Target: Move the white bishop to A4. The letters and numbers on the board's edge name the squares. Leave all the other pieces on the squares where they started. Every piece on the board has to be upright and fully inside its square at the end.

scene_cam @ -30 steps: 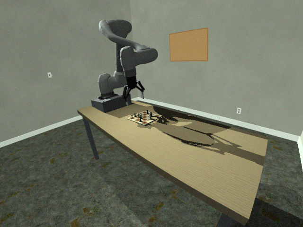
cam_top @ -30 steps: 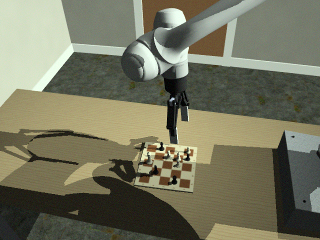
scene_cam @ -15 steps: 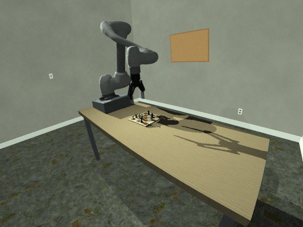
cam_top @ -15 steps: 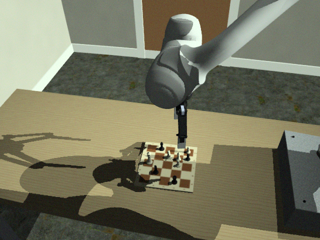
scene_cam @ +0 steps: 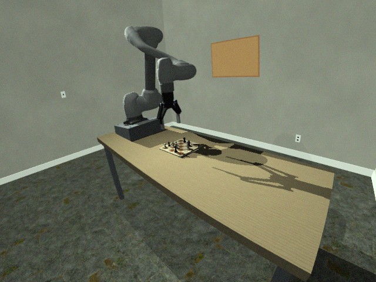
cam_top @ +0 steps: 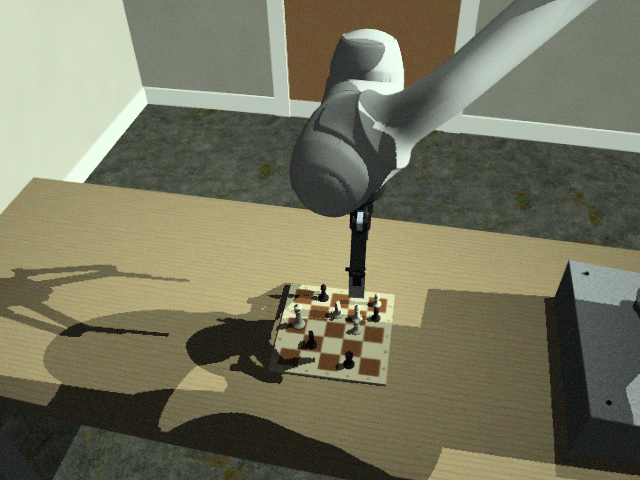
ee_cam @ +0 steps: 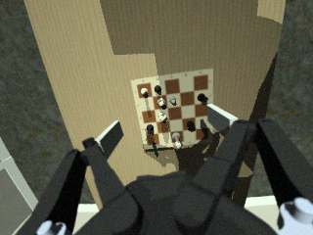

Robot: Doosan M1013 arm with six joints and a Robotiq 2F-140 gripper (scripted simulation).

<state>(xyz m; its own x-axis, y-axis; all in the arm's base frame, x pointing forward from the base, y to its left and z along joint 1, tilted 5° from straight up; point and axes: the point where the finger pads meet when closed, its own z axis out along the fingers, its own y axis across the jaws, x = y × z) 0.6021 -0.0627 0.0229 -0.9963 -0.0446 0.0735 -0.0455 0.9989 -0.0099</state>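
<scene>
The white bishop is 14 cm below my hand. From my hand the other things lie so: chessboard: 16 cm below, 4 cm ahead, 3 cm to the left; black pawn: 15 cm below, 4 cm behind, 1 cm to the right.
</scene>
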